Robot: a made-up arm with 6 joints. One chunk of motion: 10 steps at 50 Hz.
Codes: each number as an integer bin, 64 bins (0 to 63) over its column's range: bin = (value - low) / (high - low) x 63, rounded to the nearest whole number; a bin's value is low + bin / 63 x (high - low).
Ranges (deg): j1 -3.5..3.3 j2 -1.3..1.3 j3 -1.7..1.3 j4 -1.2..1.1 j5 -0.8..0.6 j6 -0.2..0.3
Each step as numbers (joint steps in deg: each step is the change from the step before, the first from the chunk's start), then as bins.
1 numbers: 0.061 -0.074 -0.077 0.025 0.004 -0.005
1 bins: 33 30 34 34 36 25
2 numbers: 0.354 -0.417 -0.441 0.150 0.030 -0.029
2 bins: 36 21 26 37 37 22
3 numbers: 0.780 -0.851 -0.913 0.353 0.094 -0.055
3 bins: 40 11 17 43 40 18
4 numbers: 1.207 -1.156 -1.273 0.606 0.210 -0.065
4 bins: 44 3 9 49 45 17
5 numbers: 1.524 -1.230 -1.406 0.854 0.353 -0.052
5 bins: 47 2 6 56 52 19
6 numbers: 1.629 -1.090 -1.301 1.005 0.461 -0.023
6 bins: 48 5 8 60 57 22
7 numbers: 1.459 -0.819 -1.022 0.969 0.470 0.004
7 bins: 46 12 14 59 57 26
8 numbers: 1.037 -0.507 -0.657 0.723 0.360 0.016
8 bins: 42 19 22 53 52 27
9 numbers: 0.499 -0.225 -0.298 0.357 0.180 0.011
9 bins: 37 26 29 43 44 27
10 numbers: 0.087 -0.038 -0.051 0.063 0.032 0.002
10 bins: 33 31 35 35 37 25
